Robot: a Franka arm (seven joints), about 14 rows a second.
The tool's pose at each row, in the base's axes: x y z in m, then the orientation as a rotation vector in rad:
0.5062 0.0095 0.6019 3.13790 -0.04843 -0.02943
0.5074 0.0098 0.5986 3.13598 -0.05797 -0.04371
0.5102 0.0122 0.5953 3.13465 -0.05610 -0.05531
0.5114 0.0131 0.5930 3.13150 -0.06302 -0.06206
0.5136 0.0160 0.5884 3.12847 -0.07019 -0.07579
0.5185 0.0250 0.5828 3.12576 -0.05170 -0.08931
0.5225 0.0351 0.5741 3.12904 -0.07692 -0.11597
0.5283 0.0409 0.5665 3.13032 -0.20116 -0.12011
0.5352 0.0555 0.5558 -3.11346 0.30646 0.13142
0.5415 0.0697 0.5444 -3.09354 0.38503 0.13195
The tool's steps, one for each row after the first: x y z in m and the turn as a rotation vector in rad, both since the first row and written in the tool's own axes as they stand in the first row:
0.0013 -0.0003 0.0033 -0.00167 -0.00910 0.00610
0.0040 -0.0028 0.0065 -0.00298 -0.01649 0.00492
0.0053 -0.0038 0.0088 -0.00590 -0.02079 0.00940
0.0074 -0.0068 0.0133 -0.00856 -0.02957 0.01402
0.0122 -0.0159 0.0188 -0.01152 -0.03820 0.00225
0.0160 -0.0262 0.0274 -0.00696 -0.05524 0.01825
0.0218 -0.0322 0.0349 0.00068 -0.05801 0.09732
0.0284 -0.0470 0.0454 0.01405 -0.06584 0.16501
0.0345 -0.0615 0.0567 0.02561 -0.06683 0.21628

